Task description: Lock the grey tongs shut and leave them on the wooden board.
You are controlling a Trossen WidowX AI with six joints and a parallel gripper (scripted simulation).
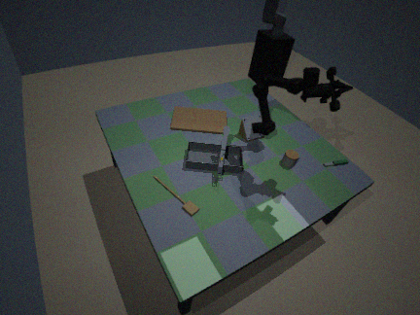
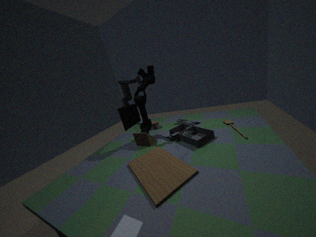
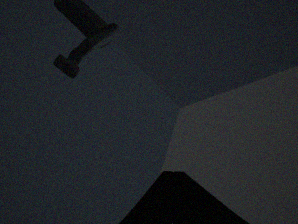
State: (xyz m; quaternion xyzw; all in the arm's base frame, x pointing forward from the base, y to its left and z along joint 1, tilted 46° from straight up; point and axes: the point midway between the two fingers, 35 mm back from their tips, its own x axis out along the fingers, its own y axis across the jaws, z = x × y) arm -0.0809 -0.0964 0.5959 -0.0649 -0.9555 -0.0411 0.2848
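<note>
Right now the roasting tin is 48 cm ahead of my gripper tip, 26 cm to the right of it and 52 cm below it. The rest, counted from my gripper tip: wooden board 42 cm ahead, 62 cm to the right, 54 cm below; then small brown cylinder 6 cm ahead, 10 cm to the right, 52 cm below.
</note>
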